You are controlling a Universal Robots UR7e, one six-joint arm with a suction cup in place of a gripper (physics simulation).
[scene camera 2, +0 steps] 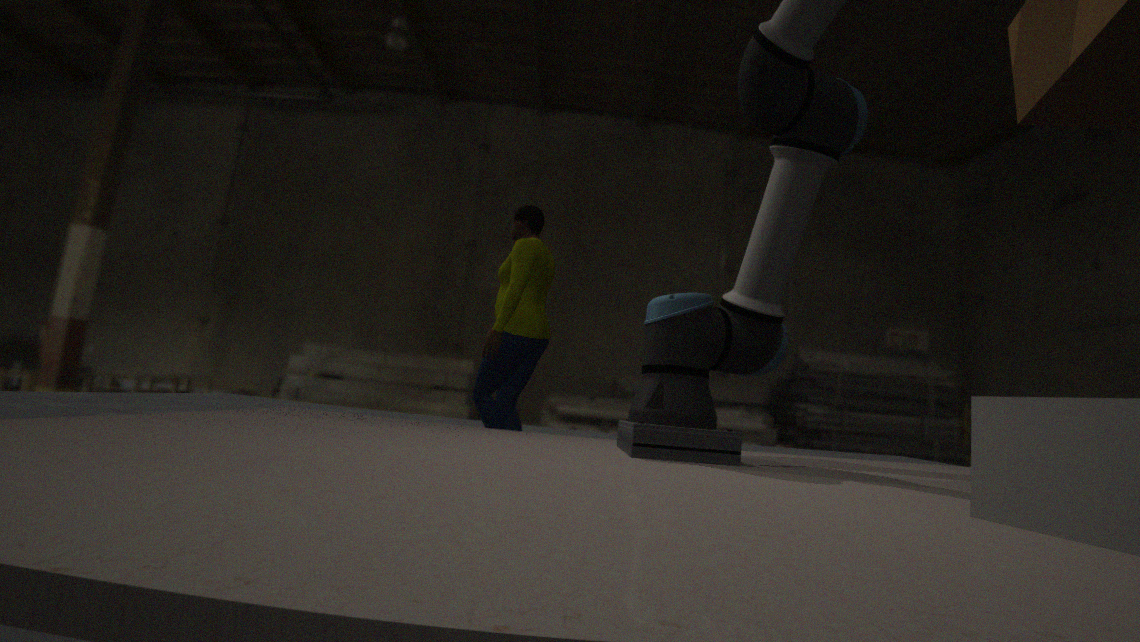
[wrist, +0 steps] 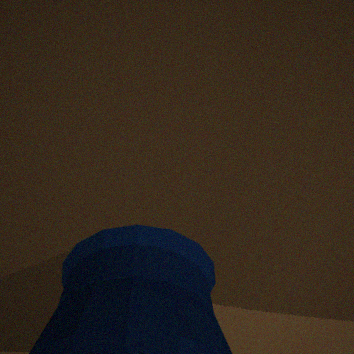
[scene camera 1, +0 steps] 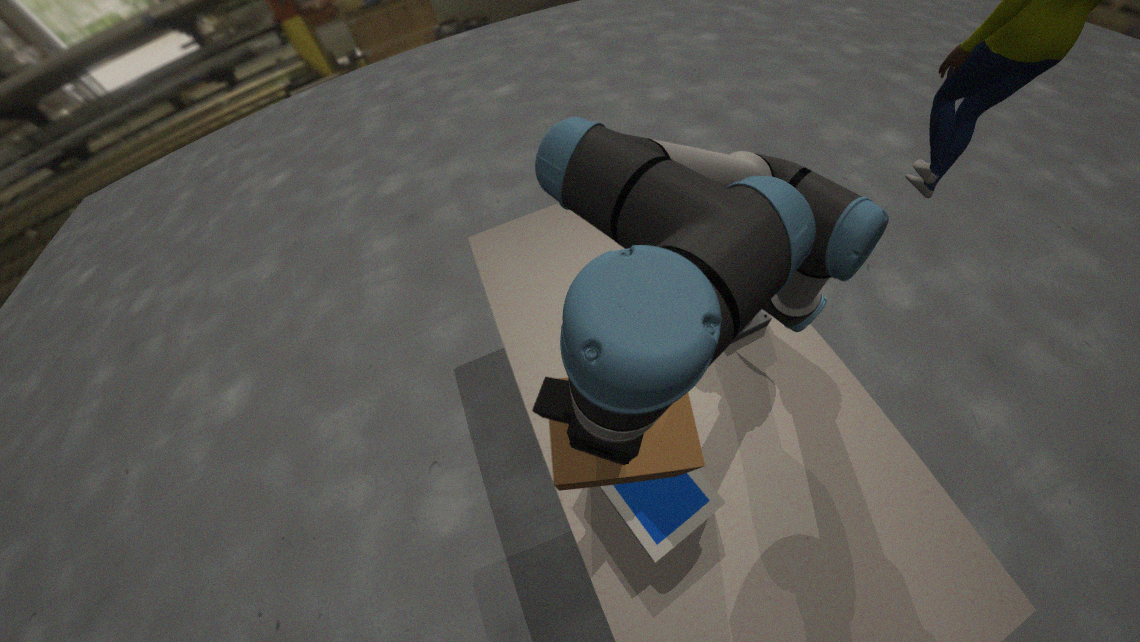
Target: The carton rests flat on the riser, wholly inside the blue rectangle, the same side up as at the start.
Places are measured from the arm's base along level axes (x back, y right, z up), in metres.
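Pixels of known places: end effector, tool point: [wrist: 143, 246]; arm's base, origin of the base link: [scene camera 2: 671, 425].
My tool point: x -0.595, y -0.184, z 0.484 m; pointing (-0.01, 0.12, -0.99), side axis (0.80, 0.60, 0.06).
Observation:
Ahead of a thing's pixels: the offset from my tool point to its top centre. Level surfaces: height alone.
The brown carton {dy -0.002, dx +0.015, dz +0.023 m} [scene camera 1: 678, 446] [scene camera 2: 1065, 39] [wrist: 200, 125] hangs from my suction gripper [scene camera 1: 606, 446] [wrist: 138, 245], whose blue cup meets its top face in the wrist view. The cup itself is hidden in scene camera 1. The pale riser {dy -0.075, dx +0.063, dz -0.414 m} [scene camera 1: 687, 527] [scene camera 2: 1053, 462] stands below. In scene camera 2 the carton is in the top right corner, well above the riser with a gap. In scene camera 1 it covers the far part of the riser and of the blue rectangle {dy -0.075, dx +0.063, dz -0.414 m} [scene camera 1: 666, 504]; the near part shows. The riser's edges run at an angle to the carton's edges there.
The riser stands on a long pale table {dz -0.534 m} [scene camera 1: 917, 510] [scene camera 2: 478, 518], near its left edge in scene camera 1. The arm's base [scene camera 2: 678, 442] stands on the table too. A person in a yellow top [scene camera 1: 1029, 35] [scene camera 2: 524, 287] is on the floor beyond the table.

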